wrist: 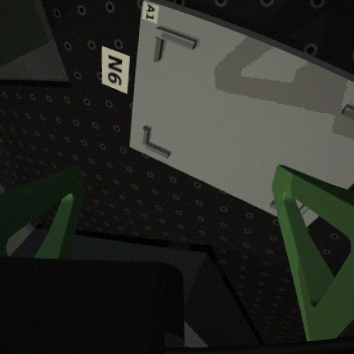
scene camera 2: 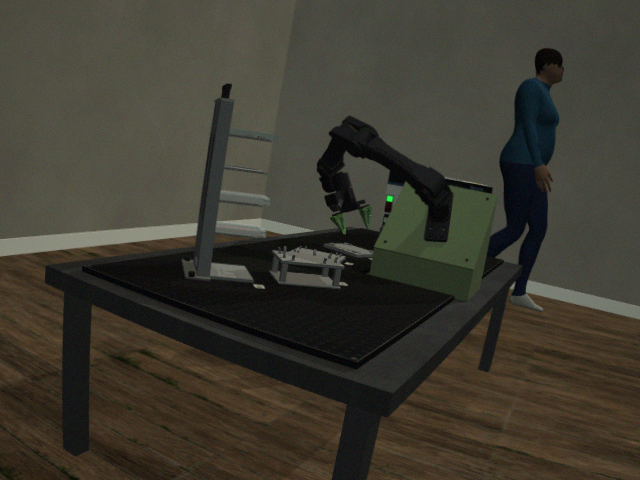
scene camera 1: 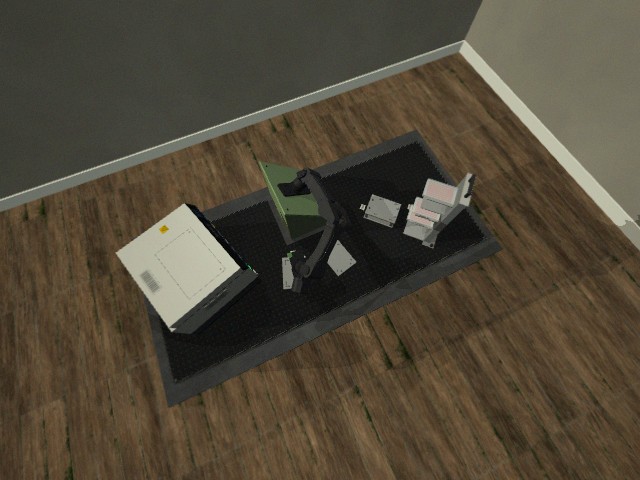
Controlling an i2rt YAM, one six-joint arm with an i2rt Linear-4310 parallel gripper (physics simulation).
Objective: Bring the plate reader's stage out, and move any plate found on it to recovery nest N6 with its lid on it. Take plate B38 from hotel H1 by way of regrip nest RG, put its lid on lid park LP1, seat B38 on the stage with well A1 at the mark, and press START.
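Places are measured from the arm's base along level axes (x ahead, y left, z up), in centimetres.
Pixels of known places: gripper, fingertip midpoint: (wrist: 177, 175) (scene camera 2: 356, 231); arm's base at its link origin: (scene camera 2: 439, 216) (scene camera 1: 294, 189).
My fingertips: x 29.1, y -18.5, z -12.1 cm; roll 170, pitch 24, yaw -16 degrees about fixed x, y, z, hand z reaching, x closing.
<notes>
Ahead of a thing's pixels: the offset from my fingertips to its top centre. "spot": to the spot under its first point.
The plate reader {dy -39.6, dx -20.9, dz +23.4 cm} (scene camera 1: 180, 263) (scene camera 2: 393, 189) is a big white box at the left in scene camera 1; a green light shows on its front in scene camera 2. Its stage does not show. Nest N6 {dy -1.8, dx +1.2, dz -5.9 cm} (scene camera 1: 287, 279) (wrist: 215, 130) is a bare grey plate with corner brackets, its A1 corner at the upper left in the wrist view. My gripper (scene camera 1: 297, 254) (scene camera 2: 355, 230) (wrist: 177, 175) is open and empty, above the mat close to N6. Hotel H1 (scene camera 1: 448, 218) (scene camera 2: 210, 196) holds several plates; I cannot tell which is B38.
A raised stand on posts {spot: dy +54.2, dx -1.2, dz -1.7 cm} (scene camera 1: 382, 209) (scene camera 2: 309, 256) is beside the hotel. A flat grey nest {dy +20.8, dx +6.4, dz -5.7 cm} (scene camera 1: 341, 259) lies between it and N6. The green arm base (scene camera 1: 305, 222) (scene camera 2: 429, 242) stands at the mat's edge. A person (scene camera 2: 532, 124) is beyond the table.
</notes>
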